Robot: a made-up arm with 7 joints. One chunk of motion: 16 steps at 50 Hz.
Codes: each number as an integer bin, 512 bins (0 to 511) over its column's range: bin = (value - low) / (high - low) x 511, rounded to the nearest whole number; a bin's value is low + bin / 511 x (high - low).
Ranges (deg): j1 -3.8..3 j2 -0.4..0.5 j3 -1.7..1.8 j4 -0.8..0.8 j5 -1.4..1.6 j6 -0.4..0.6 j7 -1..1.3
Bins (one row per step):
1: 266 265 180 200 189 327 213
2: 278 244 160 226 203 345 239
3: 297 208 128 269 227 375 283
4: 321 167 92 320 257 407 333
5: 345 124 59 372 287 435 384
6: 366 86 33 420 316 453 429
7: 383 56 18 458 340 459 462
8: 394 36 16 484 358 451 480
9: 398 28 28 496 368 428 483
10: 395 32 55 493 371 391 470
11: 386 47 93 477 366 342 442
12: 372 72 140 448 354 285 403
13: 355 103 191 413 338 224 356
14: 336 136 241 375 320 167 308
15: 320 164 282 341 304 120 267
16: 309 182 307 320 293 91 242
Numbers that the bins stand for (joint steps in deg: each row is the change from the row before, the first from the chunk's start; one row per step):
1: -0.260 0.067 -0.467 -0.174 -0.290 0.240 -0.041
2: -0.101 0.030 -0.604 -0.092 -0.208 0.275 0.076
3: 0.152 -0.034 -0.823 0.042 -0.067 0.334 0.274
4: 0.472 -0.106 -1.070 0.202 0.109 0.396 0.499
5: 0.791 -0.182 -1.296 0.365 0.285 0.451 0.728
6: 1.070 -0.249 -1.474 0.515 0.455 0.486 0.931
7: 1.297 -0.301 -1.577 0.634 0.596 0.498 1.079
8: 1.443 -0.337 -1.590 0.715 0.702 0.483 1.160
9: 1.496 -0.351 -1.508 0.753 0.760 0.438 1.174
10: 1.456 -0.344 -1.323 0.744 0.778 0.365 1.115
11: 1.337 -0.317 -1.063 0.694 0.749 0.269 0.989
12: 1.150 -0.273 -0.741 0.603 0.678 0.158 0.814
13: 0.924 -0.219 -0.392 0.493 0.584 0.038 0.602
14: 0.671 -0.160 -0.049 0.374 0.479 -0.073 0.386
15: 0.458 -0.111 0.232 0.268 0.385 -0.165 0.202
16: 0.312 -0.079 0.403 0.202 0.320 -0.222 0.089

